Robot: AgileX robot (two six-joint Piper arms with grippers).
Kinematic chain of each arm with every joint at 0, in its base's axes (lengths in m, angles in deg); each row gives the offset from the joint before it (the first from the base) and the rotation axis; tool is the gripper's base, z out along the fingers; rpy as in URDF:
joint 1: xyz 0 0 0.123 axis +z
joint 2: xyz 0 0 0 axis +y
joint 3: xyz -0.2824 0 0.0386 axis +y
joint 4: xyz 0.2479 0 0.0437 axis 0.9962 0 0.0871
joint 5: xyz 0 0 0 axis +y
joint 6: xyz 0.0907 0 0.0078 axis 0.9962 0 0.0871
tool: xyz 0 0 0 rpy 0 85 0
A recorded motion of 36 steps. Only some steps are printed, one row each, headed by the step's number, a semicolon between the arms.
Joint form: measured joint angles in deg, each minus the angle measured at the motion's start. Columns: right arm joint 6, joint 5, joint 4, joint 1, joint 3, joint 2; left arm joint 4, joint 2, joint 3, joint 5, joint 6, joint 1.
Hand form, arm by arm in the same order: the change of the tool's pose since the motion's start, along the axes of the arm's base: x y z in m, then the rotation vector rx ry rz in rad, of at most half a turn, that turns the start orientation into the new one. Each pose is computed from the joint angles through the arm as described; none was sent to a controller.
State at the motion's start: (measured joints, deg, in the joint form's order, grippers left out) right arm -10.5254 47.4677 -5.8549 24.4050 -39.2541 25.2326; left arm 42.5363 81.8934 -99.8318 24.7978 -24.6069 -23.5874
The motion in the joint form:
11: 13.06 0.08 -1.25 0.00 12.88 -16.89; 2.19 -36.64 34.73 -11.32 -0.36 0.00
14: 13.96 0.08 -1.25 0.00 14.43 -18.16; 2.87 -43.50 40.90 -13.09 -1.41 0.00
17: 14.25 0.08 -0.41 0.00 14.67 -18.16; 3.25 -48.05 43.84 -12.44 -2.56 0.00
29: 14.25 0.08 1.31 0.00 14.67 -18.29; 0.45 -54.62 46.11 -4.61 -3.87 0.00
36: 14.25 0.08 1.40 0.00 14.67 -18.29; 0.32 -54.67 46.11 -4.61 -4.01 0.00
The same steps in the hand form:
11: -0.0357 -0.0178 -0.0546 0.2031 -0.0037 -0.1086; -0.1640 0.0597 -0.0327 0.0059 -0.1965 -0.1103
14: -0.0368 -0.0183 -0.0622 0.2141 0.0052 -0.1160; -0.1905 0.0694 -0.0490 -0.0063 -0.2319 -0.1288
17: -0.0369 -0.0173 -0.0635 0.2284 0.0173 -0.1136; -0.2086 0.0781 -0.0575 -0.0292 -0.2481 -0.1219
29: -0.0380 -0.0156 -0.0637 0.2539 0.0295 -0.1031; -0.2343 0.0975 -0.0710 -0.1197 -0.1933 -0.0567
36: -0.0380 -0.0155 -0.0637 0.2552 0.0302 -0.1025; -0.2346 0.0976 -0.0710 -0.1243 -0.1930 -0.0581

